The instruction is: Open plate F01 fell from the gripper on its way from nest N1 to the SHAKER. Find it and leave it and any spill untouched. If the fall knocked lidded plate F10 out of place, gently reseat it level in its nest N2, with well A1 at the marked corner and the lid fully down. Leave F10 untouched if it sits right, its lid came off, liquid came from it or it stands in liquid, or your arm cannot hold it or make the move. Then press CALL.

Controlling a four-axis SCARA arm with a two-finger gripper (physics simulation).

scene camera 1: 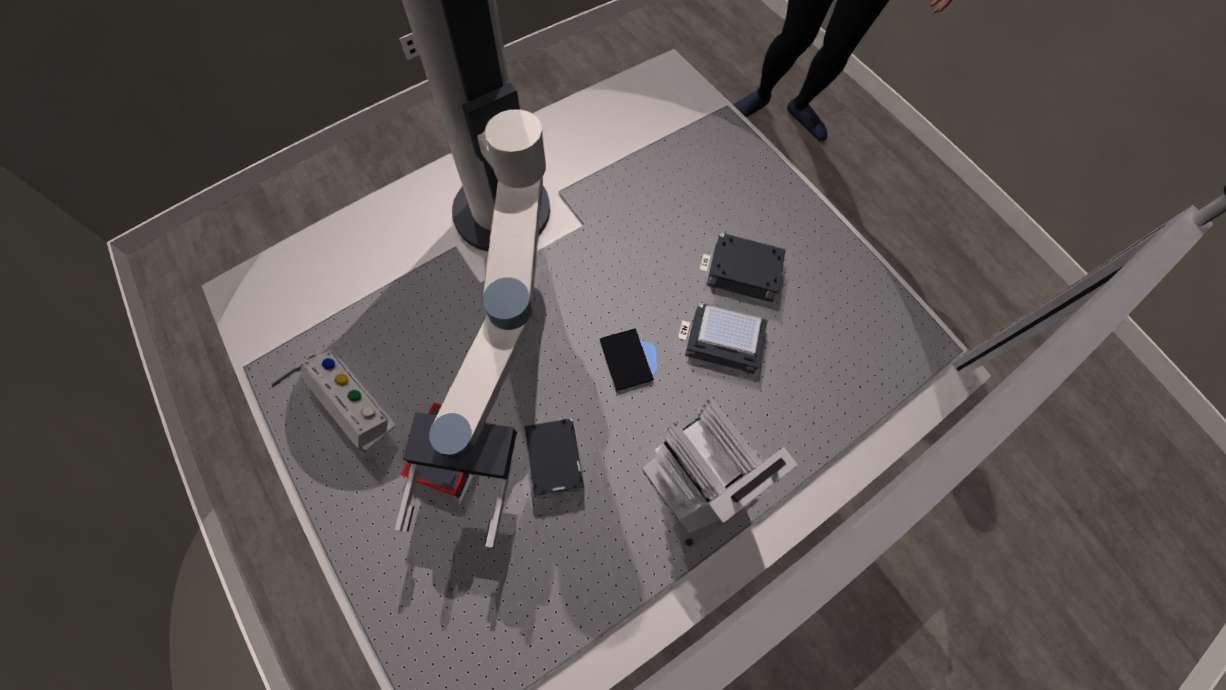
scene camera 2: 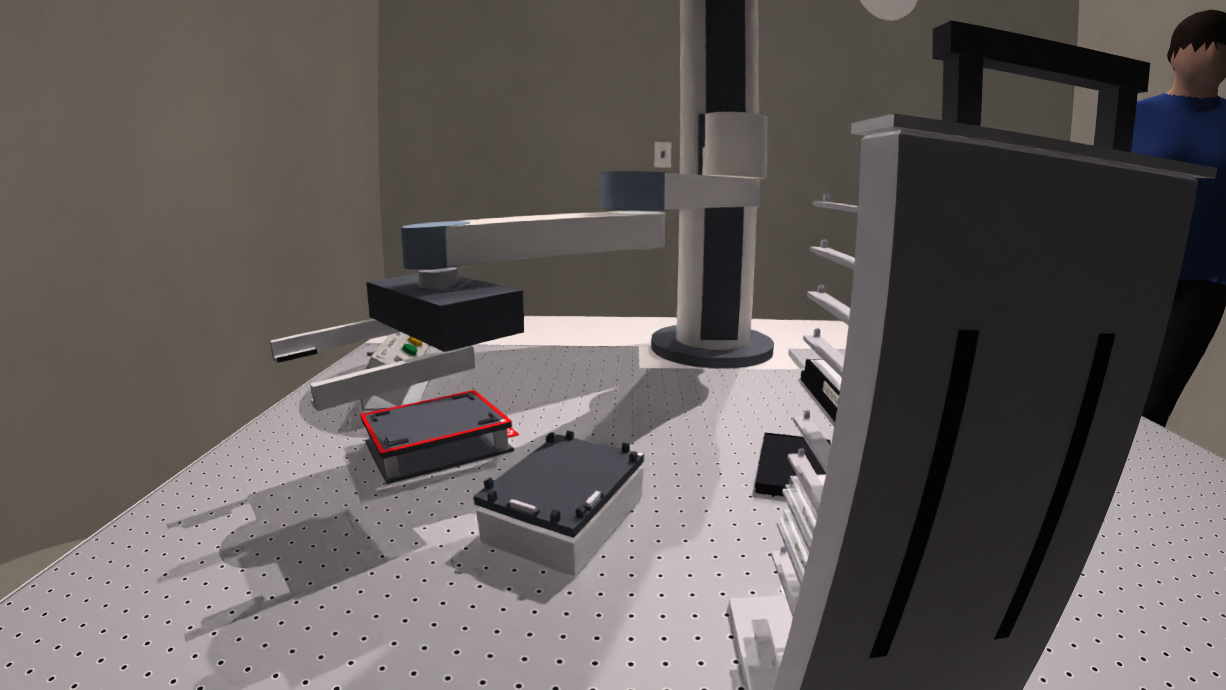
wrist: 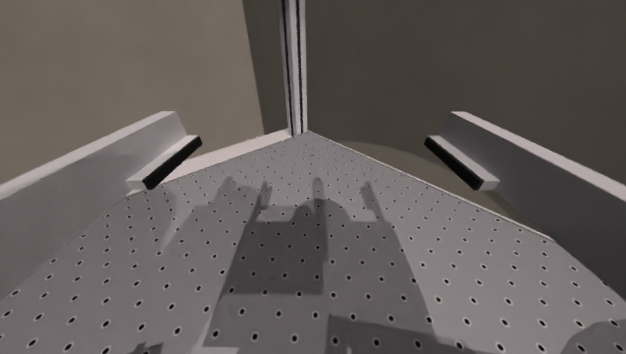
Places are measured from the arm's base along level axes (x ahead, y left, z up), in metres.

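Where they show: gripper, fingertip midpoint: point(scene camera 1: 444, 539) point(scene camera 2: 289, 370) point(wrist: 313, 127); arm's base, origin of the base link: point(scene camera 2: 712, 348).
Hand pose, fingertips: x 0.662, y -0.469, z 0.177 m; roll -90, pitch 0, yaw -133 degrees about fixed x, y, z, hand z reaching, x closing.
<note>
Each offset is from my fingertips to the top centre of the thing. "spot": to the spot under its first point.
A black plate {0.143 m back, 0.496 m left, 0.150 m down} point(scene camera 1: 626, 360) point(scene camera 2: 774, 465), apparently F01, lies on the perforated deck, with a blue spill {spot: 0.118 m back, 0.546 m left, 0.163 m down} point(scene camera 1: 650, 357) at its right edge. Pale plate F10 {0.059 m back, 0.717 m left, 0.102 m down} point(scene camera 1: 729, 329) rests on nest N2 {spot: 0.020 m back, 0.677 m left, 0.159 m down} point(scene camera 1: 722, 360), a strip of the nest showing in front of it. Its wells show; its exact tilt and lid fit cannot be told. Nest N1 {0.171 m back, 0.867 m left, 0.101 m down} point(scene camera 1: 746, 264) holds no plate. My gripper point(scene camera 1: 446, 532) point(scene camera 2: 307, 373) point(wrist: 313, 127) is open and empty, high over the deck at the left, far from F10. The button box {0.399 m back, 0.069 m right, 0.080 m down} point(scene camera 1: 332, 411) has blue, yellow, green and white buttons; its labels are unreadable.
A red-edged dark stand point(scene camera 2: 435, 420) is partly under my hand in scene camera 1. A grey block with a dark top {spot: 0.034 m back, 0.243 m left, 0.110 m down} point(scene camera 1: 555, 458) point(scene camera 2: 561, 484) stands beside it. A tall slotted rack point(scene camera 1: 760, 480) point(scene camera 2: 1012, 257) stands at the front. A person point(scene camera 1: 832, 51) point(scene camera 2: 1196, 188) stands beyond the deck.
</note>
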